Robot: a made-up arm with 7 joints. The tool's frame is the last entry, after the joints. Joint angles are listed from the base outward. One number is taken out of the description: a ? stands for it. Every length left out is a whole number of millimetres.
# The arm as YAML. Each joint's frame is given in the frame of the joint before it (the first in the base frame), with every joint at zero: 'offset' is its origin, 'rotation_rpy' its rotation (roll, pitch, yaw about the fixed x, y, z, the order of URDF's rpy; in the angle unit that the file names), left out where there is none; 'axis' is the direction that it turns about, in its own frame. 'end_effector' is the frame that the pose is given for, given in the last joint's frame.
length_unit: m
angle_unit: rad
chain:
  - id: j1
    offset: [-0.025, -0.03, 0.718]
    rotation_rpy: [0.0, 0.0, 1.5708]
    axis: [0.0, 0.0, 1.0]
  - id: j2
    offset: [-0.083, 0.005, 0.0]
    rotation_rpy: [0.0, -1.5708, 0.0]
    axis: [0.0, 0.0, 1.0]
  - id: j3
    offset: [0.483, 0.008, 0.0]
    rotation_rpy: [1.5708, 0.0, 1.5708]
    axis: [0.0, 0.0, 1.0]
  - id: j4
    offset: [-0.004, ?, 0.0]
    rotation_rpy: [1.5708, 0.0, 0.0]
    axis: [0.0, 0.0, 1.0]
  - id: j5
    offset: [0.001, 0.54, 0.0]
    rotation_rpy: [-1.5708, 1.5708, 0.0]
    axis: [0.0, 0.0, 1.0]
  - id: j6
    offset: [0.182, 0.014, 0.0]
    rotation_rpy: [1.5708, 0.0, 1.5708]
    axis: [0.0, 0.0, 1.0]
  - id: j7
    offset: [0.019, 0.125, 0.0]
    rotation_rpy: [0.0, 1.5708, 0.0]
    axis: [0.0, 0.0, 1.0]
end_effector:
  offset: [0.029, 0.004, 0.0]
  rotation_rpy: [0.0, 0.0, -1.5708]
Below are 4 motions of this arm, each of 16 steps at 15 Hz.
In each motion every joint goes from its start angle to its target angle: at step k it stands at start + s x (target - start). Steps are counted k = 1, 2, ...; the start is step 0. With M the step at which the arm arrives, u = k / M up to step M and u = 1 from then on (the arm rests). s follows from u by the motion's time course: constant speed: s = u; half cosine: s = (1 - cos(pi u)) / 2; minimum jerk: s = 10 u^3 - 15 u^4 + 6 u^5.
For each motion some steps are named. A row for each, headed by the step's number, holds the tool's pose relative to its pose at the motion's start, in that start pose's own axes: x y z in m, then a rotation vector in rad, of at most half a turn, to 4 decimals.
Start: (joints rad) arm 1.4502 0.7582 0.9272 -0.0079 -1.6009 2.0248 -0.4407
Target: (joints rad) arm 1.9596 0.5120 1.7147 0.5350 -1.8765 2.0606 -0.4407
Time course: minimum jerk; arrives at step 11
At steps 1, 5, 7, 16:
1: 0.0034 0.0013 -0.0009 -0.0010 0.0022 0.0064
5: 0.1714 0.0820 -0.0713 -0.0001 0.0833 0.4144
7: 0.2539 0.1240 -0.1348 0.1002 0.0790 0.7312
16: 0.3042 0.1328 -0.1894 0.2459 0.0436 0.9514

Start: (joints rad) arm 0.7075 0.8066 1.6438 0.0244 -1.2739 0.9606 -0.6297
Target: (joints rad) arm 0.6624 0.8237 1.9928 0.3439 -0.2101 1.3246 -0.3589
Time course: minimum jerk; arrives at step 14
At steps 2, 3, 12, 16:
2: 0.0014 0.0043 0.0035 -0.0163 -0.0198 0.0282
3: 0.0040 0.0132 0.0105 -0.0489 -0.0582 0.0847
12: -0.0055 0.2719 0.0850 -0.7154 -0.4772 1.3285
16: -0.0075 0.2800 0.0843 -0.7327 -0.4780 1.3626

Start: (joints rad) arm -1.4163 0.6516 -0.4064 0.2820 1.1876 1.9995 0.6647
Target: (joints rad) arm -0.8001 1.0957 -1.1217 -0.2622 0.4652 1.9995 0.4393
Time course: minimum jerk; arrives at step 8
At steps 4, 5, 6, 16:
4: -0.2263 0.3332 0.0506 -0.4960 -0.2054 -0.4639
5: -0.3336 0.4500 0.0108 -0.6446 -0.3583 -0.7369
6: -0.4046 0.5190 -0.0362 -0.7189 -0.4837 -0.9701
16: -0.4409 0.5515 -0.0681 -0.7466 -0.5585 -1.1202

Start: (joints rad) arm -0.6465 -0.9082 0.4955 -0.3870 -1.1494 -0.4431 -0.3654
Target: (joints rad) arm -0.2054 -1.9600 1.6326 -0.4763 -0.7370 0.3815 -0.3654
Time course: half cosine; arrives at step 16
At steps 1, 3, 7, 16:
1: -0.0068 0.0060 0.0097 -0.0118 -0.0020 -0.0121
3: -0.0551 0.0570 0.0863 -0.1063 -0.0155 -0.0991
7: -0.1557 0.3329 0.4319 -0.5403 -0.0109 -0.3231
16: 0.1839 0.8260 1.0483 -1.1127 0.3087 -0.0926

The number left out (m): -0.111
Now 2 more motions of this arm.
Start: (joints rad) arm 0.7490 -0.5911 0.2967 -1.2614 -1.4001 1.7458 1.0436
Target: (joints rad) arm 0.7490 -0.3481 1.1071 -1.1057 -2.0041 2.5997 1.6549
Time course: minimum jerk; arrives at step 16
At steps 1, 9, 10, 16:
1: 0.0001 -0.0008 0.0002 -0.0001 -0.0004 0.0006
9: 0.0330 -0.2015 0.0057 -0.0900 -0.0061 0.2579
10: 0.0417 -0.2344 -0.0007 -0.1166 0.0112 0.3256
16: 0.0671 -0.3114 -0.0250 -0.1955 0.0678 0.5315

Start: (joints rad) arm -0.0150 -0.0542 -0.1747 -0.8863 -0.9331 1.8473 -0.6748
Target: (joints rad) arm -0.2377 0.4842 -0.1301 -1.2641 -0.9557 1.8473 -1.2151
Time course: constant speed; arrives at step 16
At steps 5, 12, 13, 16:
5: -0.0063 -0.1950 0.0228 0.2686 -0.0113 -0.2840
12: -0.0603 -0.4534 -0.0217 0.6641 0.0366 -0.6414
13: -0.0710 -0.4870 -0.0351 0.7223 0.0503 -0.6873
16: -0.1055 -0.5805 -0.0853 0.8989 0.1027 -0.8153

